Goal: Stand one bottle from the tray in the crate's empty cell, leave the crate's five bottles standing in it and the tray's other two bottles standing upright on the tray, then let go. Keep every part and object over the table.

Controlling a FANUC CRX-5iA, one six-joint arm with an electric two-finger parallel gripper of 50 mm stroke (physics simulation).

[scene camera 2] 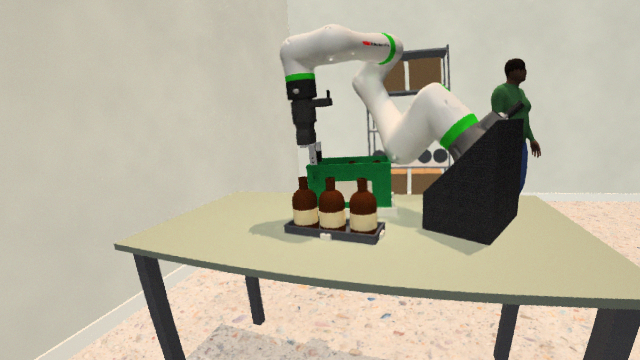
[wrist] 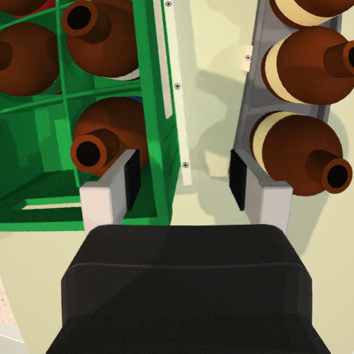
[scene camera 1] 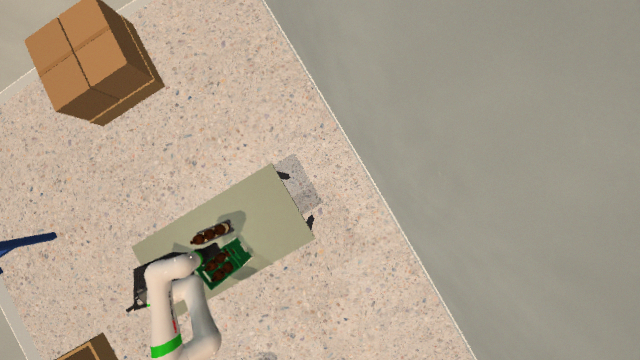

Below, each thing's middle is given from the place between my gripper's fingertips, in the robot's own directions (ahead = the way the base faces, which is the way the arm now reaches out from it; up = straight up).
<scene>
I see the brown bottle (scene camera 2: 305,208) 2 cm ahead of my hand, 11 cm to the left of it and 10 cm below it.
</scene>
